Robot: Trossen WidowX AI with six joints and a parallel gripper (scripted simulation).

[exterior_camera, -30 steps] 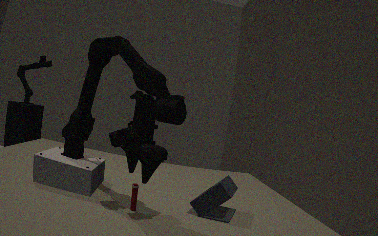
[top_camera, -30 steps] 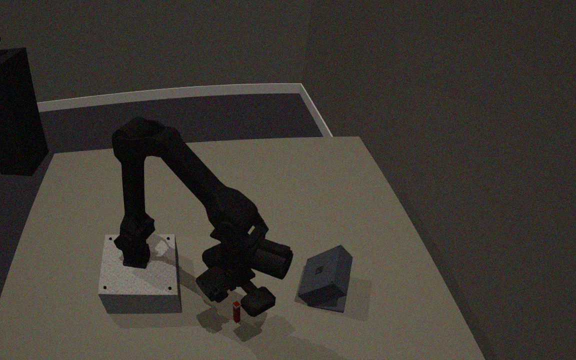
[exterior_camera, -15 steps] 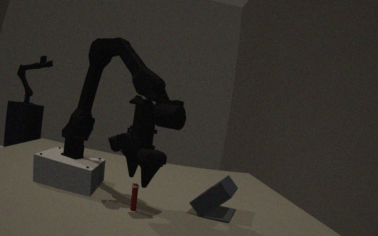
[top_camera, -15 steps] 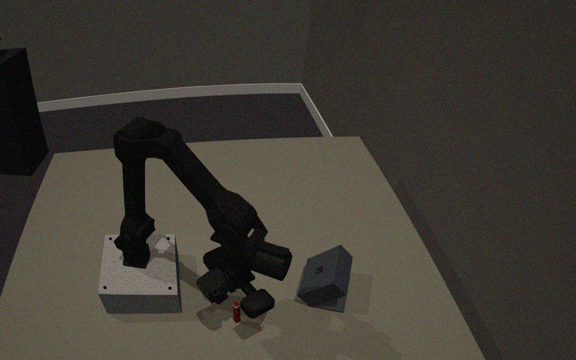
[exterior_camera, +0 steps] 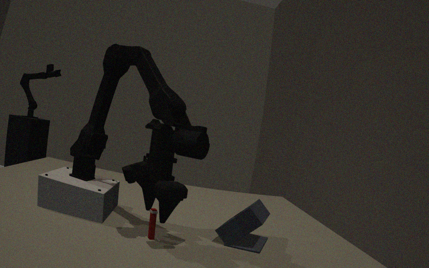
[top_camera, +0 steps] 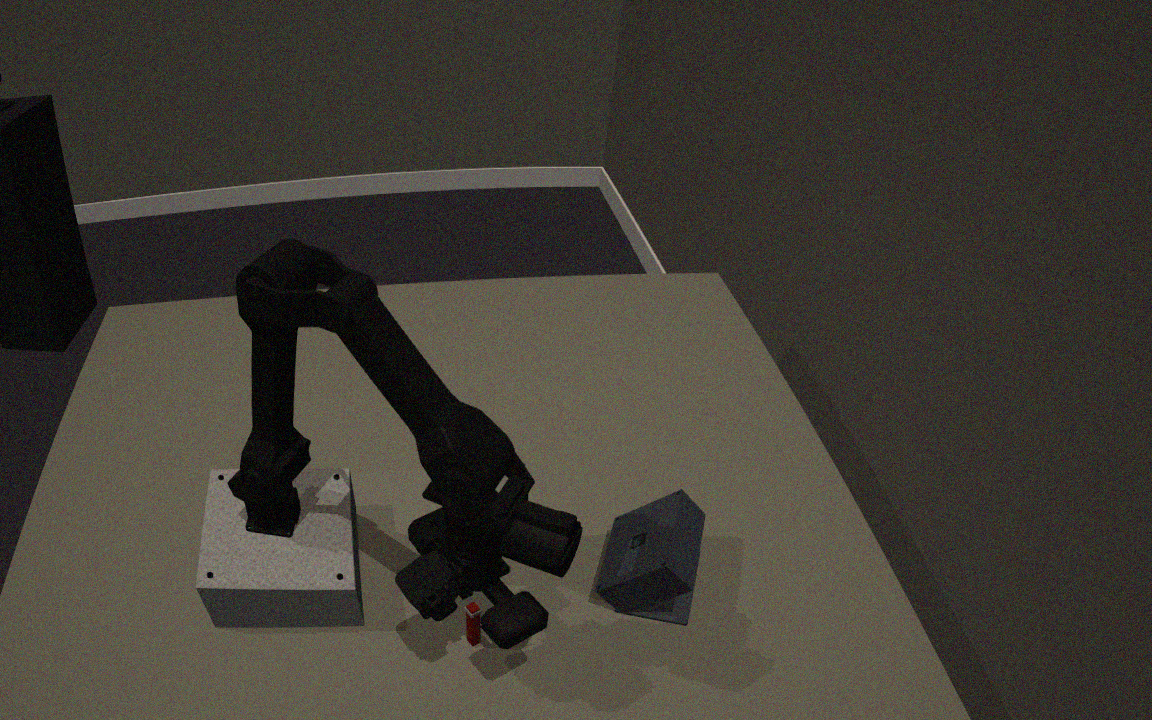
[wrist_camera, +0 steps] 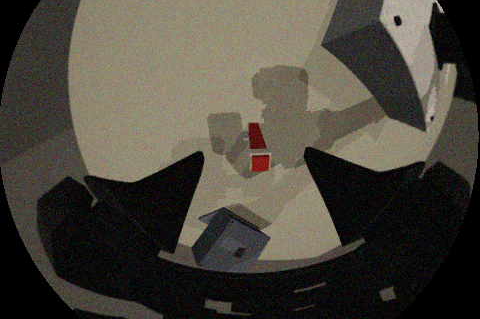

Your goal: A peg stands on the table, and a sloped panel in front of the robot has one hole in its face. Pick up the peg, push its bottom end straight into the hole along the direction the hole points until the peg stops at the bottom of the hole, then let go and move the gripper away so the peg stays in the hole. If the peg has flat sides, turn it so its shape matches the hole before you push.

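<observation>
My gripper tip is 10 mm above the red square peg. From my gripper tip the other things lie so: blue-grey sloped panel (220 mm ahead, 110 mm to the left).
</observation>
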